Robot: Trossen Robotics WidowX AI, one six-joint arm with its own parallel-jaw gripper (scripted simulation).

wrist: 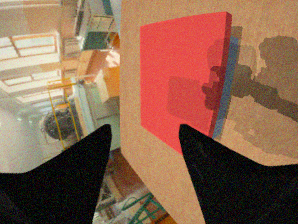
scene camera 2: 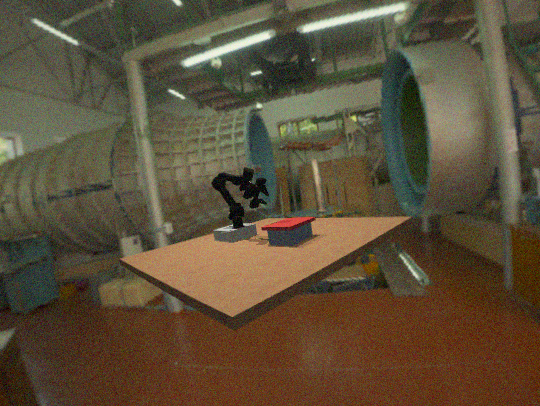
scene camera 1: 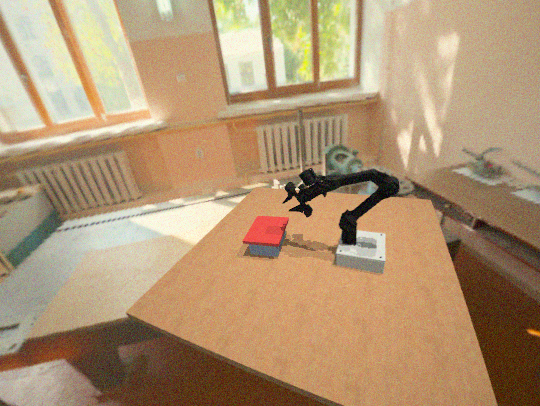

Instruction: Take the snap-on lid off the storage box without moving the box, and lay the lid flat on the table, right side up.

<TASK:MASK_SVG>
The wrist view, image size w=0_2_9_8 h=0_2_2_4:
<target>my gripper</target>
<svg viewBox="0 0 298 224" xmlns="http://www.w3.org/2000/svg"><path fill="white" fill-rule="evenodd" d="M110 125L101 125L100 128L94 129L94 132L82 137L78 143L71 145L71 148L65 149L63 153L31 171L0 172L0 224L92 224L98 193L108 165L106 161L112 147ZM180 125L178 137L182 157L196 189L194 193L200 202L201 212L204 214L202 217L206 224L298 224L298 164L267 167L247 159L241 153L231 151L226 145L210 139L188 124Z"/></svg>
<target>red lid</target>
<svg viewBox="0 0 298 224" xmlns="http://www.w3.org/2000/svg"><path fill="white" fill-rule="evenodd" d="M229 12L213 12L213 14L209 12L209 14L190 15L188 18L182 16L180 19L161 20L161 22L145 24L145 26L140 27L141 125L146 131L164 141L165 144L168 144L169 147L172 147L174 151L181 153L181 155L182 148L180 137L178 137L181 124L188 124L189 127L198 129L198 131L212 139L214 124L216 124L218 109L220 109L222 88L223 84L225 84L227 55L229 55L231 23L233 23L231 22L233 16Z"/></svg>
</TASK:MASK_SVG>
